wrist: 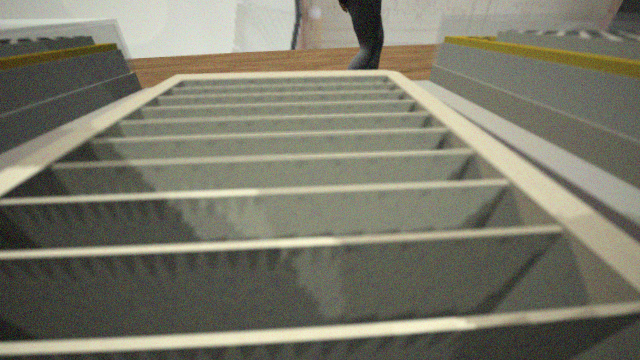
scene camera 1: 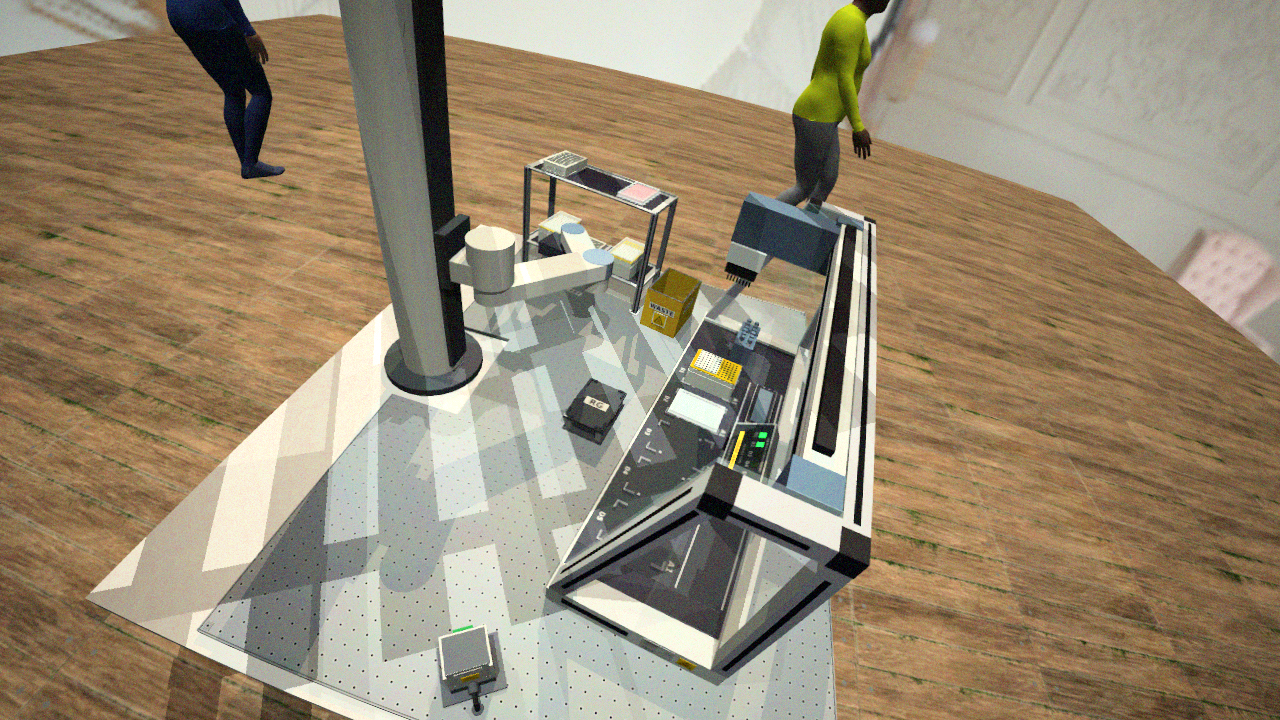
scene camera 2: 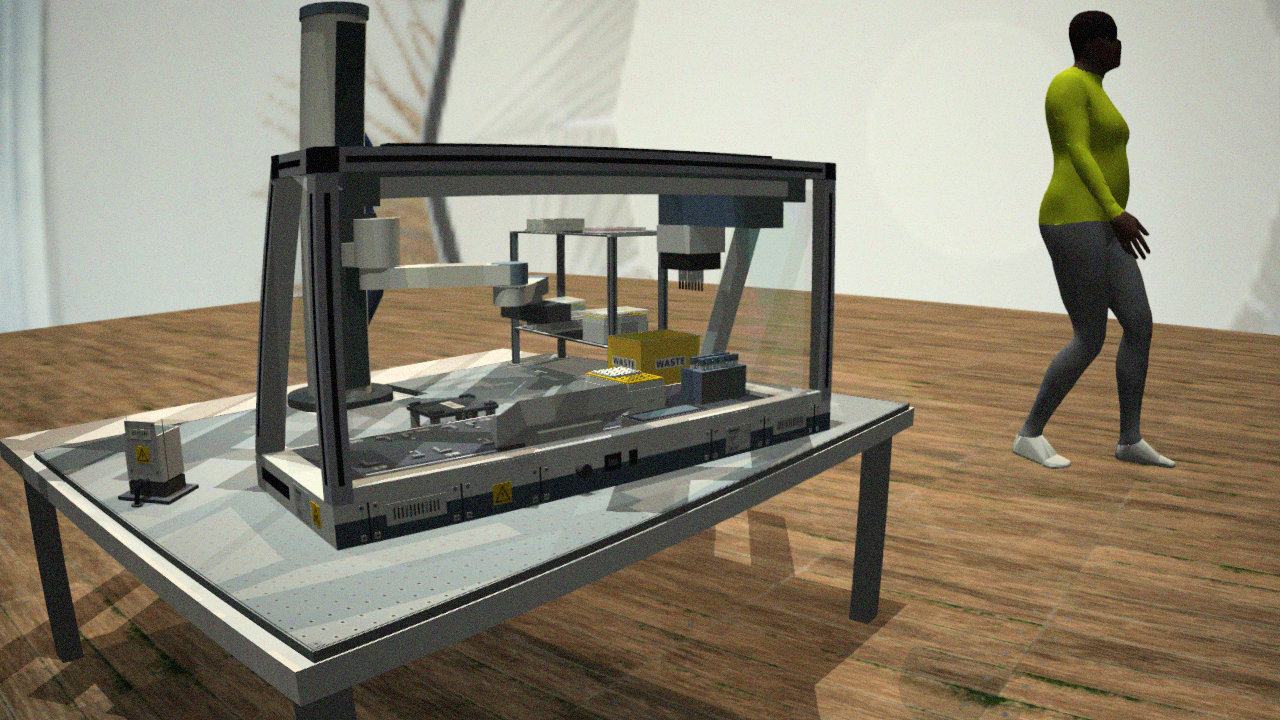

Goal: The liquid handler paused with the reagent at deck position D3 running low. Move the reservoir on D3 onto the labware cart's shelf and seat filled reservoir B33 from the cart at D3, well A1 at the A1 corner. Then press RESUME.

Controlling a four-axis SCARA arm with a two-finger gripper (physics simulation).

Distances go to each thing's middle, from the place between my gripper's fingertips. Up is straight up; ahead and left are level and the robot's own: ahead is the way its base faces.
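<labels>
The yellow waste bin [scene camera 1: 670, 299] is 29 cm ahead of my hand, and it's 12 cm to the right of my hand and 7 cm below it too.
</labels>
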